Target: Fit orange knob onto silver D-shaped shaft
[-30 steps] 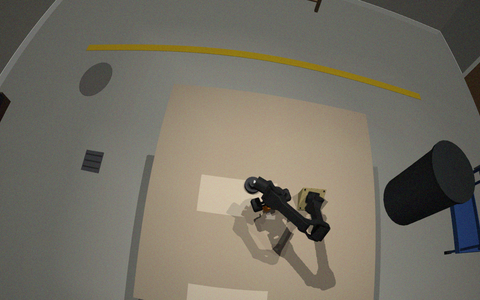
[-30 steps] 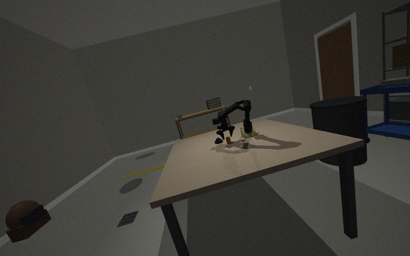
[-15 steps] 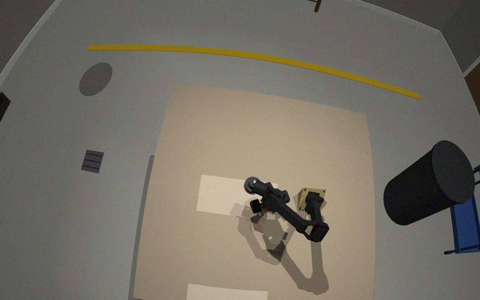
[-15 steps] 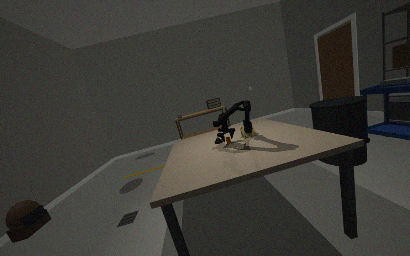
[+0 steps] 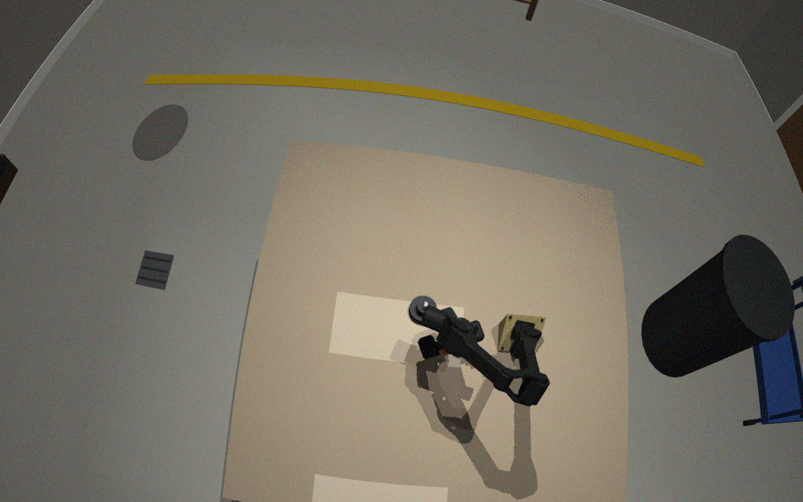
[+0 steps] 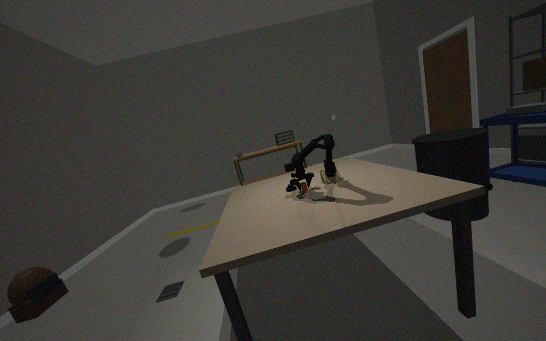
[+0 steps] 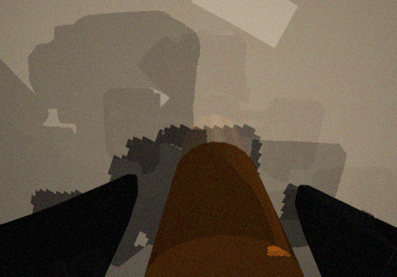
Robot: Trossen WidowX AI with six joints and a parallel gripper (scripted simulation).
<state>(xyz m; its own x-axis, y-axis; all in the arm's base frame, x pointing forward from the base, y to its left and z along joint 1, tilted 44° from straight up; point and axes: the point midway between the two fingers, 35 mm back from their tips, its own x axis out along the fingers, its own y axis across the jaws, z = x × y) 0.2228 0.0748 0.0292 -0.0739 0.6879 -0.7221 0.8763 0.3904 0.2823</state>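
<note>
The round pedestal lies 11 cm to the right of my gripper tip, 9 cm ahead of it and 2 cm above it. From my gripper tip the other things lie so: orange knob (3 cm above).
</note>
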